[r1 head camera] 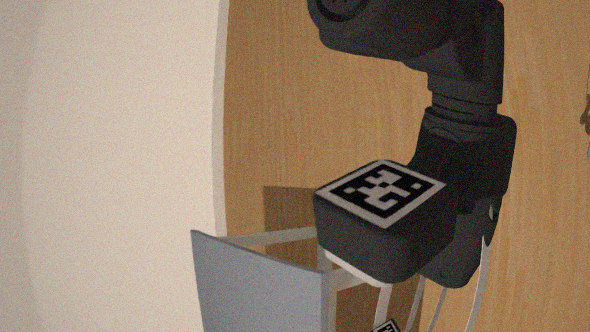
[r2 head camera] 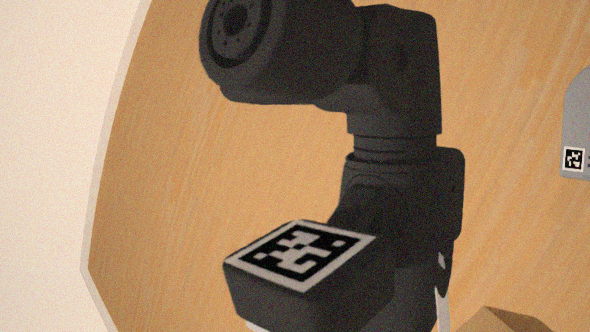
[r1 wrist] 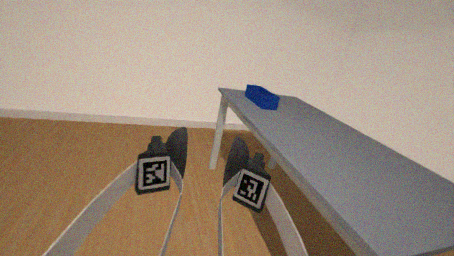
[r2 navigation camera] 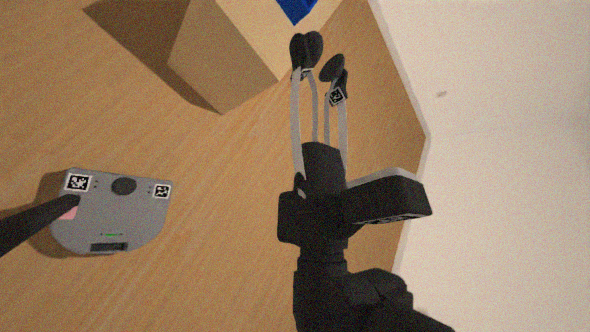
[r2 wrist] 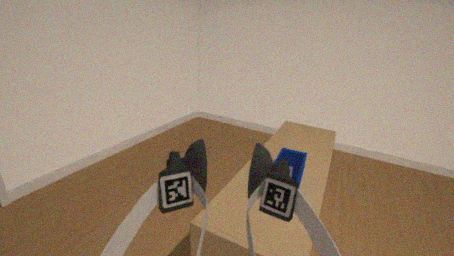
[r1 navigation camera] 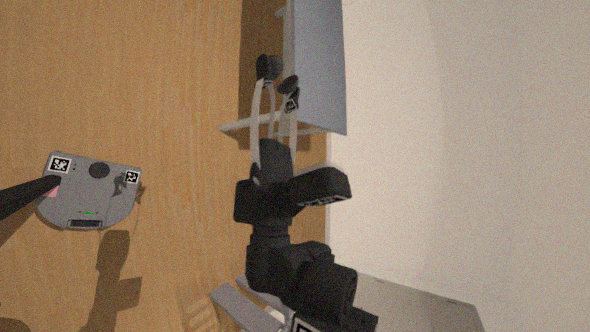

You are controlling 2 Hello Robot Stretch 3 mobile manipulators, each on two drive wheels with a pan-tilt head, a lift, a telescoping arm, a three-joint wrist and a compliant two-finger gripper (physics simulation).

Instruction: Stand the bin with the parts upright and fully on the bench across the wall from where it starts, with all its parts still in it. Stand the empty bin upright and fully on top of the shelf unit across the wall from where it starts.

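Observation:
One blue bin (r1 wrist: 262, 97) stands near the far end of a grey-blue table (r1 wrist: 350, 170) (r1 navigation camera: 320, 65) (r1 head camera: 255, 290) with pale legs; its inside is hidden. My r1 gripper (r1 wrist: 207, 154) (r1 navigation camera: 279, 76) is open and empty, beside the table's long edge and short of that bin. Another blue bin (r2 wrist: 296, 159) (r2 navigation camera: 296, 9) stands on a light wooden unit (r2 wrist: 227, 220) (r2 navigation camera: 260, 30) (r2 head camera: 500, 320). A small pale patch shows in it, too blurred to name, and a finger partly covers it in the r2 wrist view. My r2 gripper (r2 wrist: 229, 167) (r2 navigation camera: 320, 59) is open and empty, near the unit's near end.
The r1 base (r1 navigation camera: 90, 200) and the r2 base (r2 navigation camera: 112, 215) stand on wooden floor. A wall runs close beside the table. Walls meet in a corner (r2 wrist: 199, 112) left of the wooden unit. A grey slatted or barred object (r1 navigation camera: 240, 305) shows below the r1 wrist.

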